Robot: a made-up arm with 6 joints. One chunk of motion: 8 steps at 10 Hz.
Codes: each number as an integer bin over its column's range. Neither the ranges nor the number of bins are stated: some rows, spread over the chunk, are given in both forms.
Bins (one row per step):
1: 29 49 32 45 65 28
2: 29 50 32 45 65 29
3: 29 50 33 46 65 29
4: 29 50 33 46 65 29
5: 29 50 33 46 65 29
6: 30 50 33 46 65 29
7: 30 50 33 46 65 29
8: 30 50 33 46 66 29
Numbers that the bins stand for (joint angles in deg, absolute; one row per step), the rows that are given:
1: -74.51 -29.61 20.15 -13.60 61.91 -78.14
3: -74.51 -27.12 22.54 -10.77 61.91 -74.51
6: -70.87 -27.12 22.54 -10.77 61.91 -74.51
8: -70.87 -27.12 22.54 -10.77 64.56 -74.51
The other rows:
2: -74.51 -27.12 20.15 -13.60 61.91 -74.51
4: -74.51 -27.12 22.54 -10.77 61.91 -74.51
5: -74.51 -27.12 22.54 -10.77 61.91 -74.51
7: -70.87 -27.12 22.54 -10.77 61.91 -74.51

